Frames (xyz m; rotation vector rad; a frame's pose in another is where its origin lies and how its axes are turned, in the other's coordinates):
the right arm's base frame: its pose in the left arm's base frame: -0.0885 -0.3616 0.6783 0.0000 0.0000 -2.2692
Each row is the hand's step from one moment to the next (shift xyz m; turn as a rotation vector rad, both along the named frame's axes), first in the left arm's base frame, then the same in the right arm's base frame.
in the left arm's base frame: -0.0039 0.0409 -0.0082 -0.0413 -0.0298 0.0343
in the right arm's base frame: -0.0288 -0.0293 -0.0082 0.0494 -0.0125 0.0343
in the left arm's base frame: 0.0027 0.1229 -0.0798 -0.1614 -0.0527 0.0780
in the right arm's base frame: -0.0959 -0.0770 -0.0798 0.1441 -0.0897 0.0780
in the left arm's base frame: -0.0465 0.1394 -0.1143 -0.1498 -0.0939 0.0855
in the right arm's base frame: -0.0769 -0.1252 -0.1143 0.1682 -0.0543 0.0855
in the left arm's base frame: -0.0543 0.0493 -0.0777 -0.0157 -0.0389 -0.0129
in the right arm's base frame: -0.0028 -0.0733 -0.0777 0.0399 0.0130 -0.0129
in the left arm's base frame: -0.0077 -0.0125 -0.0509 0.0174 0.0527 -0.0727
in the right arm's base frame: 0.0145 0.0021 -0.0509 -0.0515 -0.0206 -0.0727
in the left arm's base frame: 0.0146 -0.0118 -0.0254 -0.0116 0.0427 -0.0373
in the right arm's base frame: -0.0004 0.0188 -0.0254 -0.0252 -0.0363 -0.0373
